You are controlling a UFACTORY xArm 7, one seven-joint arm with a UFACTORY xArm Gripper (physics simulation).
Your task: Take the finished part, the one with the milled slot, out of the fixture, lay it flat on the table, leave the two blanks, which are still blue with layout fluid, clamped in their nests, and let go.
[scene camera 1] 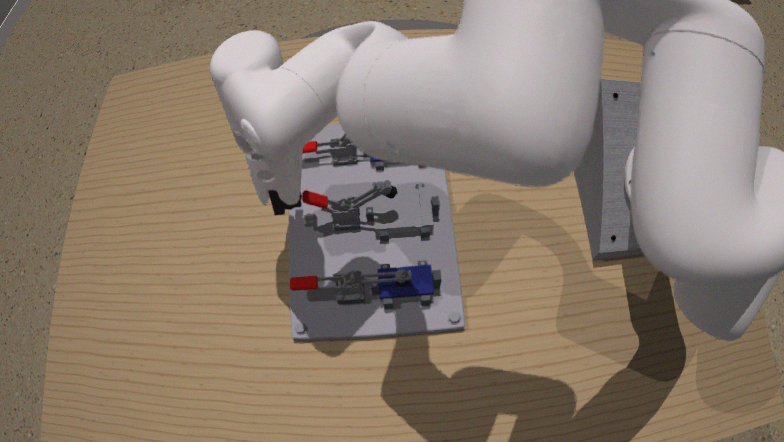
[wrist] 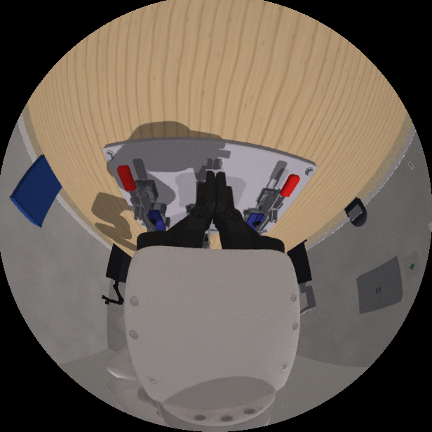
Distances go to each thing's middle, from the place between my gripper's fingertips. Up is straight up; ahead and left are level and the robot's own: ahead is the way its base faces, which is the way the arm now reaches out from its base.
The fixture plate (scene camera 1: 315, 249) is 10 cm behind my hand, 1 cm to the left of it and 7 cm below it. Round my hand: finished part (scene camera 1: 410, 210) (15 cm behind, 1 cm to the left, 5 cm below).
